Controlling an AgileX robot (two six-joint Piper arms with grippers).
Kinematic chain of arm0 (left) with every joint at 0, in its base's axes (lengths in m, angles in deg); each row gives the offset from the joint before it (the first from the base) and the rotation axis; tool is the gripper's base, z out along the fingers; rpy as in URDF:
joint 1: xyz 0 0 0.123 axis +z
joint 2: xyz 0 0 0 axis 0.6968 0.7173 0
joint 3: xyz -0.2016 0.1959 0.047 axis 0.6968 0.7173 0
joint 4: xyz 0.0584 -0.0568 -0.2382 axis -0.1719 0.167 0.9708
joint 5: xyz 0 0 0 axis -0.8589 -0.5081 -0.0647
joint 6: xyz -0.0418 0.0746 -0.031 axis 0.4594 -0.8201 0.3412
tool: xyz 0 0 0 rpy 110.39 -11.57 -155
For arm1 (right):
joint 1: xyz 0 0 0.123 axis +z
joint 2: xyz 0 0 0 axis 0.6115 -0.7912 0
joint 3: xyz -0.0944 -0.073 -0.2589 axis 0.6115 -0.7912 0
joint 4: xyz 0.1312 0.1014 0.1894 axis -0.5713 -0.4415 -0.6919
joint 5: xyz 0 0 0 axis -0.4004 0.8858 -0.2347
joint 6: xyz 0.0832 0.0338 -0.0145 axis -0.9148 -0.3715 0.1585
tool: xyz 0 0 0 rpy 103.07 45.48 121.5
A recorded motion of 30 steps. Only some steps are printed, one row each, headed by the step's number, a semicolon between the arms.
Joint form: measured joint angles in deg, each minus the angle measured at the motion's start. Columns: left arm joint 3, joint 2, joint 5, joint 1, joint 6, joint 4; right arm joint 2, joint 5, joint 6, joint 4, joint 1, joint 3.
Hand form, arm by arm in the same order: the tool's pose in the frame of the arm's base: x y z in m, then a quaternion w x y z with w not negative. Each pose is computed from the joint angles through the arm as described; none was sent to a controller.
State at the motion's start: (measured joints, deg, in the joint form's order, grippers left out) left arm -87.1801 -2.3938 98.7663 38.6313 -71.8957 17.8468; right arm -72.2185 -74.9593 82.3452 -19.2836 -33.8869 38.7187
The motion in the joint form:
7: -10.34 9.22 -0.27 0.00 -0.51 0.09; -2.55 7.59 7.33 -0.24 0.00 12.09
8: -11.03 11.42 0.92 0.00 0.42 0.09; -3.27 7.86 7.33 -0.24 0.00 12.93
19: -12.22 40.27 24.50 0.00 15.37 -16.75; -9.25 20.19 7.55 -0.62 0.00 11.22
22: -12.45 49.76 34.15 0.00 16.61 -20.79; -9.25 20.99 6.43 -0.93 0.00 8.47
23: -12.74 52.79 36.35 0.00 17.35 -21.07; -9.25 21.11 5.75 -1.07 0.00 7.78
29: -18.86 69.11 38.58 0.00 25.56 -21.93; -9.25 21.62 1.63 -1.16 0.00 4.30
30: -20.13 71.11 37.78 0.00 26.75 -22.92; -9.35 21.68 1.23 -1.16 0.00 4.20
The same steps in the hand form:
7: 0.0426 -0.0032 0.3324 0.86204 0.00438 0.50253 -0.06576; 0.0241 0.0014 0.3246 0.85063 -0.14560 0.45901 -0.21105
8: 0.0483 -0.0037 0.3361 0.86010 0.00005 0.50497 -0.07233; 0.0246 0.0014 0.3284 0.85002 -0.14597 0.46010 -0.21089
19: 0.1349 -0.0278 0.3277 0.82903 0.06615 0.54047 -0.12738; 0.0554 0.0037 0.2966 0.75603 -0.19001 0.59812 -0.18591
22: 0.1601 -0.0377 0.3163 0.82197 0.09990 0.54003 -0.15081; 0.0597 0.0040 0.2794 0.73902 -0.18957 0.62319 -0.17187
23: 0.1687 -0.0396 0.3120 0.81680 0.09920 0.54474 -0.16202; 0.0607 0.0041 0.2752 0.73573 -0.18666 0.62965 -0.16554
29: 0.2269 -0.0470 0.2905 0.75990 0.05746 0.60682 -0.22589; 0.0645 0.0044 0.2539 0.71840 -0.16992 0.66110 -0.13403
30: 0.2351 -0.0487 0.2874 0.74884 0.05757 0.61850 -0.23105; 0.0648 0.0044 0.2531 0.71734 -0.16803 0.66330 -0.13124

